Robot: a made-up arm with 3 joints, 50 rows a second.
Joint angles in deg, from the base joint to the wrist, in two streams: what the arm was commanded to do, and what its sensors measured. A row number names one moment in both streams.
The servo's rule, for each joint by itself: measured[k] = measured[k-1] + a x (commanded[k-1-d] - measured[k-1]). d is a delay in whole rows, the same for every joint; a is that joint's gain. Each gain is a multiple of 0.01, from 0.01 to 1. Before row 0 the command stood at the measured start. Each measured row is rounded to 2 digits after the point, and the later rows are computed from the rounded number. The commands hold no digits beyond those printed.
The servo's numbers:
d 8
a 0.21 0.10 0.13
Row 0, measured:
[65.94 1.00 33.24]
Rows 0 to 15, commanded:
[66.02 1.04 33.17]
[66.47 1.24 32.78]
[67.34 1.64 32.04]
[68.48 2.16 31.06]
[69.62 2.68 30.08]
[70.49 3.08 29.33]
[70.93 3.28 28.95]
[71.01 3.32 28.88]
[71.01 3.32 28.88]
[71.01 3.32 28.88]
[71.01 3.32 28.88]
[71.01 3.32 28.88]
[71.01 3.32 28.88]
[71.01 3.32 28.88]
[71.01 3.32 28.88]
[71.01 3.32 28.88]
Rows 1 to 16, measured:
[65.94 1.00 33.24]
[65.94 1.00 33.24]
[65.94 1.00 33.24]
[65.94 1.00 33.24]
[65.94 1.00 33.24]
[65.94 1.00 33.24]
[65.94 1.00 33.24]
[65.94 1.00 33.24]
[65.96 1.00 33.23]
[66.07 1.02 33.17]
[66.34 1.08 33.02]
[66.79 1.19 32.77]
[67.38 1.34 32.42]
[68.03 1.51 32.02]
[68.64 1.69 31.62]
[69.14 1.85 31.26]

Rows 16 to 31, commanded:
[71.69 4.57 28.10]
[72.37 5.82 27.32]
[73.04 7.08 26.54]
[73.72 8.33 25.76]
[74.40 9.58 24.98]
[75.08 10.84 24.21]
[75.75 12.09 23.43]
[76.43 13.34 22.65]
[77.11 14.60 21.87]
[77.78 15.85 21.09]
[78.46 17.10 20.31]
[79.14 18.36 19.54]
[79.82 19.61 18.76]
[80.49 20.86 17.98]
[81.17 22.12 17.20]
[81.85 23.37 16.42]
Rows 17 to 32, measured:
[69.53 2.00 30.95]
[69.84 2.13 30.68]
[70.09 2.25 30.45]
[70.28 2.36 30.25]
[70.43 2.46 30.07]
[70.55 2.55 29.92]
[70.65 2.63 29.78]
[70.73 2.70 29.66]
[70.93 2.89 29.46]
[71.23 3.18 29.18]
[71.61 3.57 28.84]
[72.05 4.05 28.44]
[72.54 4.60 27.99]
[73.07 5.22 27.50]
[73.63 5.91 26.97]
[74.22 6.65 26.41]

